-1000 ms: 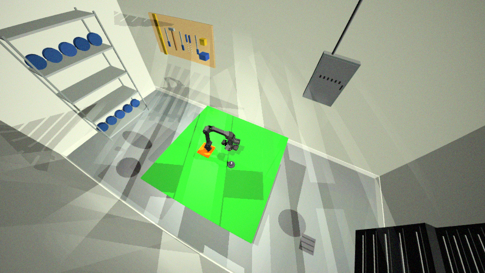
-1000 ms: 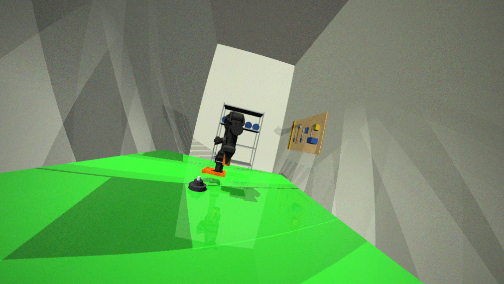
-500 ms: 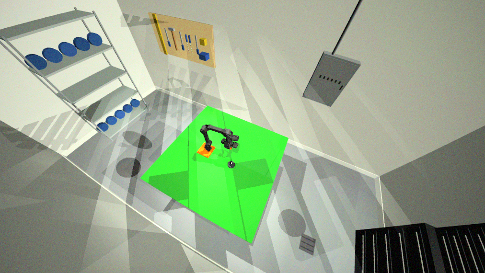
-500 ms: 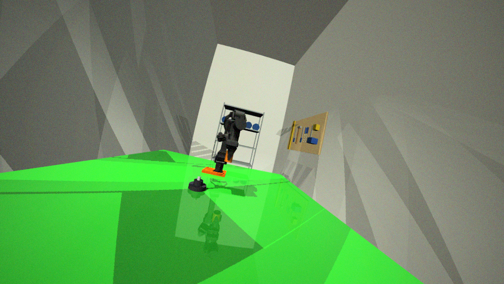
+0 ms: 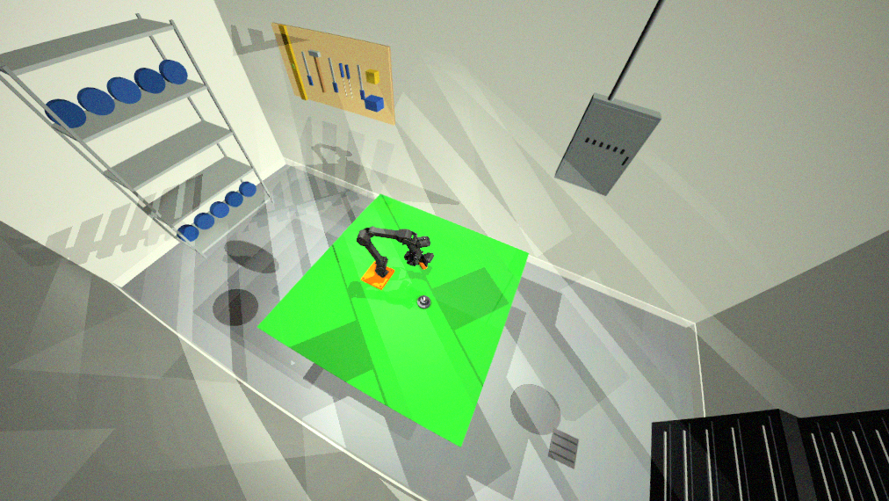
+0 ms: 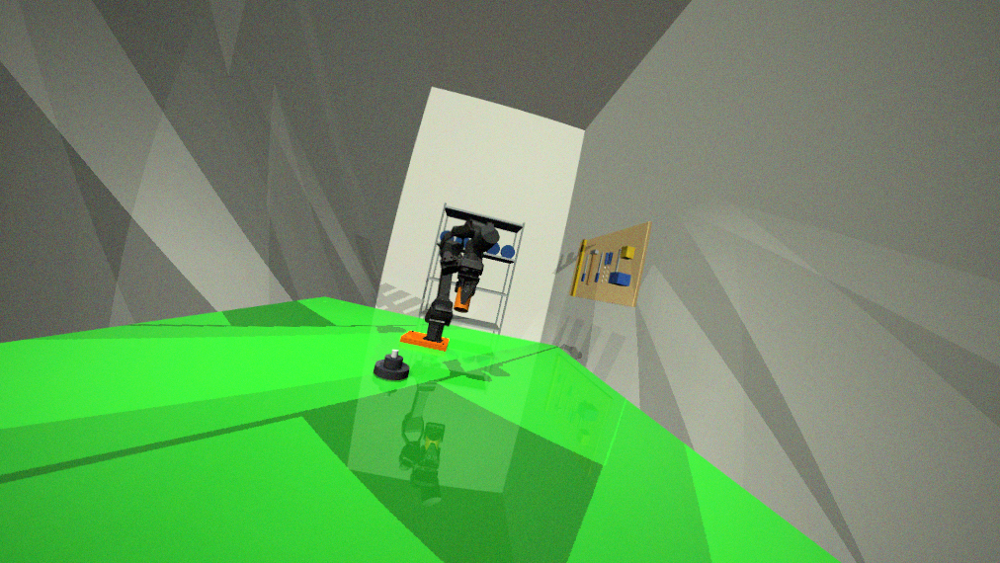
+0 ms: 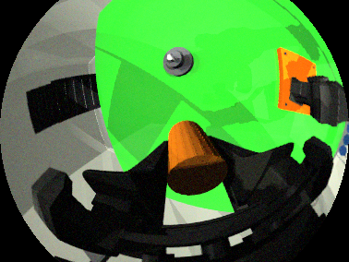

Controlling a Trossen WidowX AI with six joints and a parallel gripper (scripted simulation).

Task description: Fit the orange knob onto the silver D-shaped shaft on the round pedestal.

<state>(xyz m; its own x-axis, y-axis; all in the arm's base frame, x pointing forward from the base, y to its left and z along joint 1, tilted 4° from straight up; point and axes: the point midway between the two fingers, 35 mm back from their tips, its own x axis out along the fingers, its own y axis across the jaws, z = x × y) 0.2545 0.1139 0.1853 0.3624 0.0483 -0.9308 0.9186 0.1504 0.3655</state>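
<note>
The orange knob lies 30 mm above my gripper tip and 10 mm behind it. Also, from my gripper tip: dark round pedestal: 160 mm below, 120 mm to the right, 90 mm ahead.
</note>
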